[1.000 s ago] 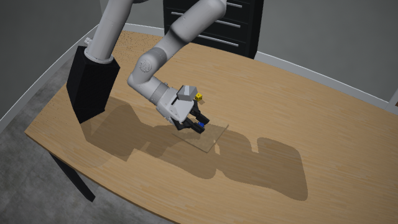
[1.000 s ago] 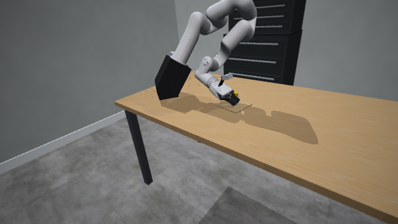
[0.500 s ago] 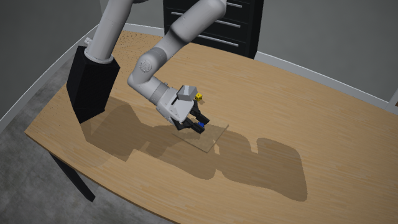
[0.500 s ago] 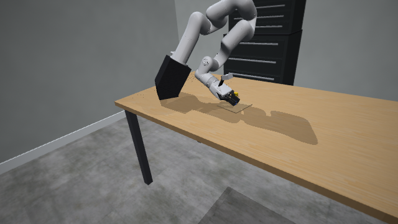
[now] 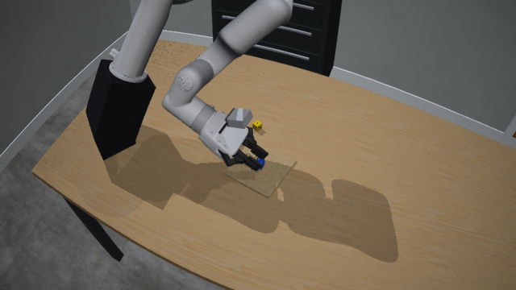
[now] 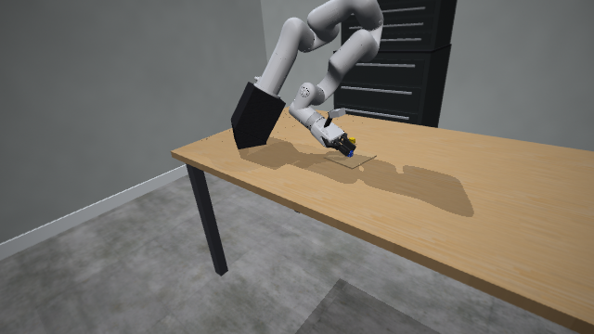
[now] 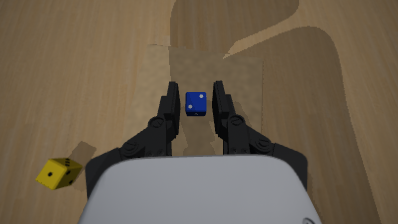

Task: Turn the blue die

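My hand is 1 cm short of the blue die and 2 cm above it. From my hand the other things lie so: white die (8 cm behind, 5 cm to the left, 2 cm below); yellow die (6 cm behind, 12 cm to the left, 2 cm below); mat (1 cm ahead, 3 cm below).
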